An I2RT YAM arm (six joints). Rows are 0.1 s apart.
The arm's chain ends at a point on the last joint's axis. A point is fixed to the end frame.
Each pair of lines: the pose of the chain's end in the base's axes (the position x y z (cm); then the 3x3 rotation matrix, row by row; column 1 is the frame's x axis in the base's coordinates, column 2 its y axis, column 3 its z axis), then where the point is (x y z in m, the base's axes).
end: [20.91 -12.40 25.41], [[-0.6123 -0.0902 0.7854], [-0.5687 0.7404 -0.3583], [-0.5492 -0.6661 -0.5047]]
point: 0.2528 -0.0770 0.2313
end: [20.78 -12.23 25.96], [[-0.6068 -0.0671 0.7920], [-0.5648 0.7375 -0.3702], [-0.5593 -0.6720 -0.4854]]
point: 0.2526 -0.0760 0.2375
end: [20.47 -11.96 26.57], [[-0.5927 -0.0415 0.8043], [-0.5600 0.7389 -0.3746], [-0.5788 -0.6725 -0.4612]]
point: 0.2504 -0.0735 0.2451
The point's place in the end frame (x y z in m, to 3 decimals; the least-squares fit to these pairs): -0.041 0.046 0.029
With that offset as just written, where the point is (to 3 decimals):
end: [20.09 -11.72 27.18], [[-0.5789 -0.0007 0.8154], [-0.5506 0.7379 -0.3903], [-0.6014 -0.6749 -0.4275]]
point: 0.248 -0.072 0.253
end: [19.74 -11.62 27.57], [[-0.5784 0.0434 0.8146], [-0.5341 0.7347 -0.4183], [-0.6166 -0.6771 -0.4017]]
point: 0.247 -0.073 0.258
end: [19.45 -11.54 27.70], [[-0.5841 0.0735 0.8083], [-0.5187 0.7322 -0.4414], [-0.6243 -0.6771 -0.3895]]
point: 0.245 -0.073 0.260
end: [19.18 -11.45 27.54], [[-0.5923 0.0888 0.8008], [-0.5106 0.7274 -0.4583], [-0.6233 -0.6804 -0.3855]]
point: 0.243 -0.073 0.258
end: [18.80 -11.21 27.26], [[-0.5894 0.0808 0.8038], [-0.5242 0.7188 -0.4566], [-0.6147 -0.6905 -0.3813]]
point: 0.239 -0.071 0.255
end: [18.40 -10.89 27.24], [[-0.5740 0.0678 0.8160], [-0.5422 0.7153 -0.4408], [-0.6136 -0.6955 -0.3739]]
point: 0.234 -0.067 0.255
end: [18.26 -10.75 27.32], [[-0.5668 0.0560 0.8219], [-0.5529 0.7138 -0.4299], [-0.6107 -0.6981 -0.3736]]
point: 0.232 -0.064 0.255
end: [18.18 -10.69 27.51], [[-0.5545 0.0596 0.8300], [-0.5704 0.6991 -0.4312], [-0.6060 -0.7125 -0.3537]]
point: 0.231 -0.064 0.257
